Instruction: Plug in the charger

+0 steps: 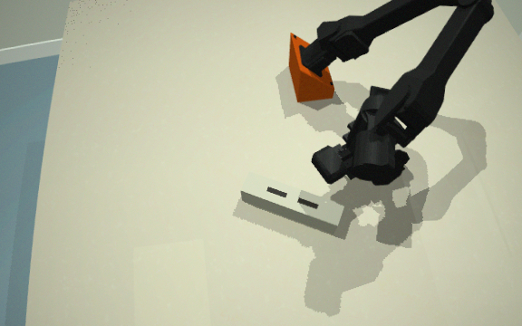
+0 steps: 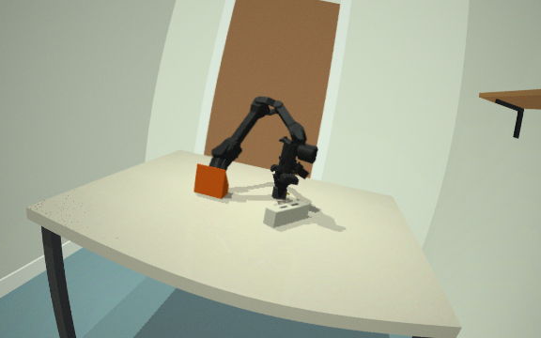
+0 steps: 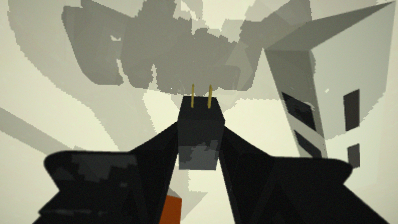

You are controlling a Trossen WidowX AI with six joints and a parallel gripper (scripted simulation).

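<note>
My gripper tip is now 10 mm to the right of the dark two-prong charger, 10 mm below it and 10 mm short of it.
</note>
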